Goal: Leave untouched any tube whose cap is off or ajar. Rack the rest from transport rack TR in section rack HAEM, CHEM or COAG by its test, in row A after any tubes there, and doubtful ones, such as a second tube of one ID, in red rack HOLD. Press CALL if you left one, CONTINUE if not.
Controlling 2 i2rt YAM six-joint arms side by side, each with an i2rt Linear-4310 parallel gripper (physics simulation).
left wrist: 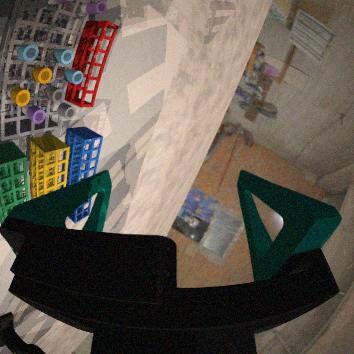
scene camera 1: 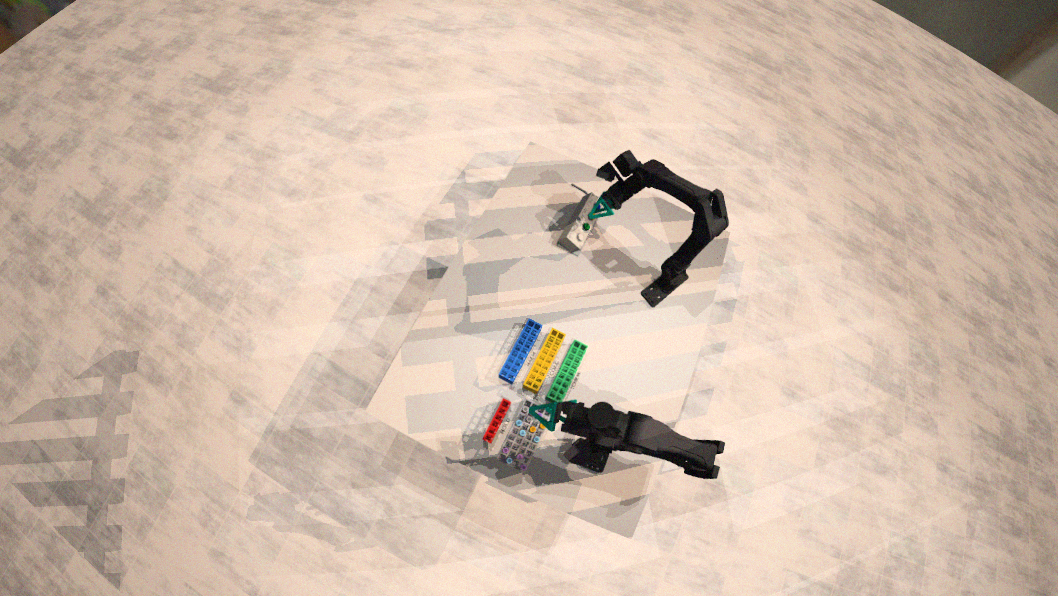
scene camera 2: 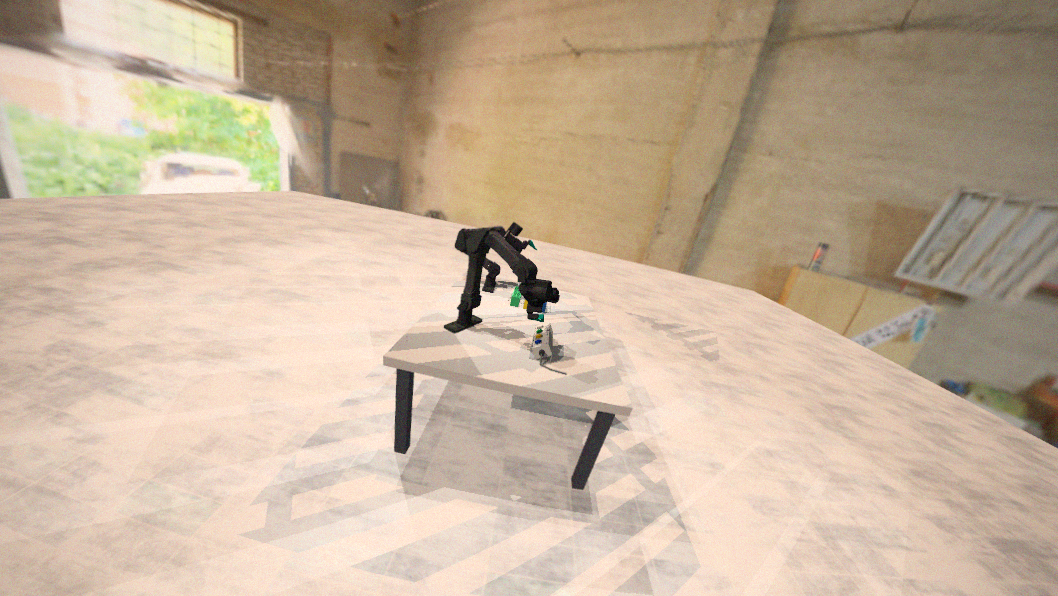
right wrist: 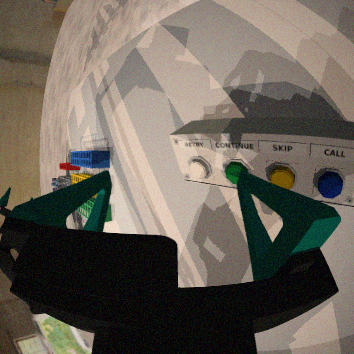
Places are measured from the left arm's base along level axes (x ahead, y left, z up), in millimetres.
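Pixels of known places: left gripper, fingertip midpoint: (left wrist: 173, 176) (scene camera 1: 537, 408) (scene camera 2: 532, 256) (right wrist: 20, 191); right gripper, fingertip midpoint: (scene camera 1: 591, 214) (scene camera 2: 543, 311) (right wrist: 173, 177); left arm's base at its link origin: (scene camera 1: 602, 439) (scene camera 2: 489, 286); right arm's base at its link origin: (left wrist: 3, 329) (scene camera 1: 665, 285) (scene camera 2: 463, 324).
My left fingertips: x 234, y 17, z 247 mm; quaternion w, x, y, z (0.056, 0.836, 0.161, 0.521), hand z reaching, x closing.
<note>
For each thing: its top centre in the pictures, then the offset to it from my left fingertips. "spot": a spot on its surface instead.
- grey transport rack at its top centre: (left wrist: 43, 53) (scene camera 1: 525, 435) (right wrist: 63, 187) 6 mm back, 60 mm left, 189 mm down
- red rack at its top centre: (left wrist: 97, 64) (scene camera 1: 496, 420) (right wrist: 62, 166) 85 mm ahead, 52 mm left, 189 mm down
- button box at its top centre: (right wrist: 254, 151) (scene camera 1: 584, 215) (scene camera 2: 545, 331) 79 mm ahead, 687 mm right, 163 mm down
- box's green CONTINUE button at its top centre: (right wrist: 232, 172) 59 mm ahead, 660 mm right, 172 mm down
- yellow SKIP button at its top centre: (right wrist: 280, 177) 55 mm ahead, 710 mm right, 172 mm down
- blue CALL button at its top centre: (right wrist: 331, 184) 50 mm ahead, 759 mm right, 172 mm down
- cable at a spot on its surface: (scene camera 2: 553, 369) spot: 121 mm ahead, 852 mm right, 240 mm down
The grey transport rack (scene camera 1: 522, 442) (left wrist: 11, 129) holds several upright tubes with light-blue, orange, purple and grey caps; cap seating and labels are too small to read. The red rack (scene camera 1: 496, 420) (left wrist: 93, 65) stands beside it. Blue (scene camera 1: 520, 350) (left wrist: 82, 150), yellow (scene camera 1: 544, 360) (left wrist: 49, 160) and green (scene camera 1: 567, 371) (left wrist: 11, 175) rack sections show no tubes that I can make out. My left gripper (scene camera 1: 551, 414) (left wrist: 173, 176) is open and empty, high over the transport rack's upper end in scene camera 1. My right gripper (right wrist: 173, 177) is open and empty beside the button box (scene camera 1: 579, 222) (scene camera 2: 541, 344).
The box's green CONTINUE button (right wrist: 236, 172) is close to one right fingertip in the right wrist view; the yellow SKIP button (right wrist: 282, 177) and blue CALL button (right wrist: 330, 183) lie farther right. A cable (scene camera 2: 553, 367) trails from the box across the table (scene camera 2: 510, 386).
</note>
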